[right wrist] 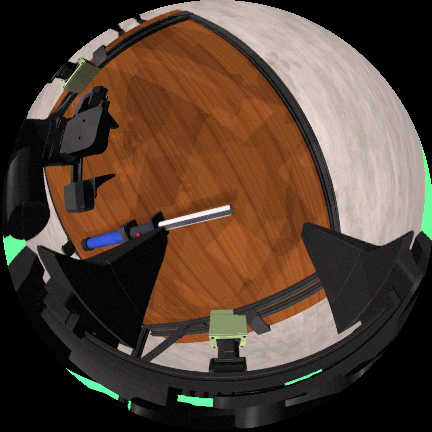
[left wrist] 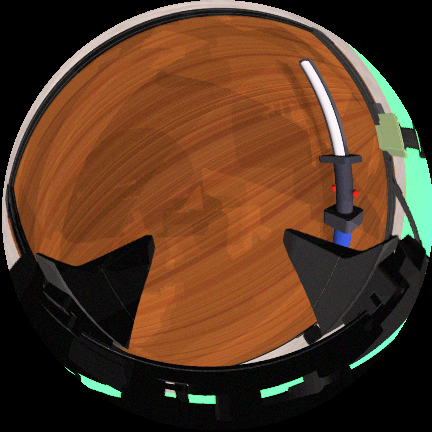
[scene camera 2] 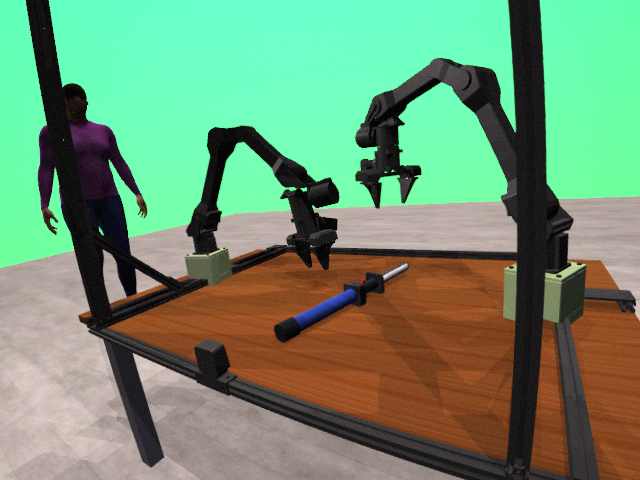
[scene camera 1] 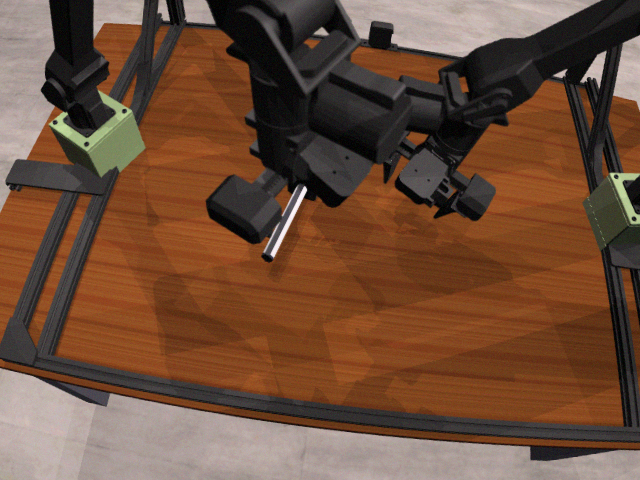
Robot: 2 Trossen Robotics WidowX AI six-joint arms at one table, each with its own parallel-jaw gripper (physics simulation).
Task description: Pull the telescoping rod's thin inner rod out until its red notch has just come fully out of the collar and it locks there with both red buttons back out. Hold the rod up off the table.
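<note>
The rod lies on the table: blue tube (scene camera 2: pixel 326 310) (left wrist: pixel 342 238) (right wrist: pixel 104 240), dark collar section (scene camera 2: pixel 372 284) (left wrist: pixel 344 175) (right wrist: pixel 146 229) between two flanges, and bare white-grey inner rod (scene camera 1: pixel 286 222) (scene camera 2: pixel 395 272) (left wrist: pixel 327 110) (right wrist: pixel 195 218). Two red buttons (left wrist: pixel 355 193) stick out of the collar's sides in the left wrist view. No red notch can be made out. My left gripper (scene camera 1: pixel 412 198) (scene camera 2: pixel 318 268) (left wrist: pixel 219 239) (right wrist: pixel 114 149) is open and empty, above the table beside the rod. My right gripper (scene camera 2: pixel 390 204) (right wrist: pixel 236 232) is open and empty, higher up; in scene camera 1 its body hides most of the rod.
The two arms are close together in scene camera 1. Green base blocks (scene camera 1: pixel 100 136) (scene camera 2: pixel 209 266) stand at both sides. Dark rails (scene camera 1: pixel 310 405) (scene camera 2: pixel 361 421) edge the wooden table (scene camera 1: pixel 217 320). A small black block (scene camera 1: pixel 381 34) (scene camera 2: pixel 211 356) sits on one rail.
</note>
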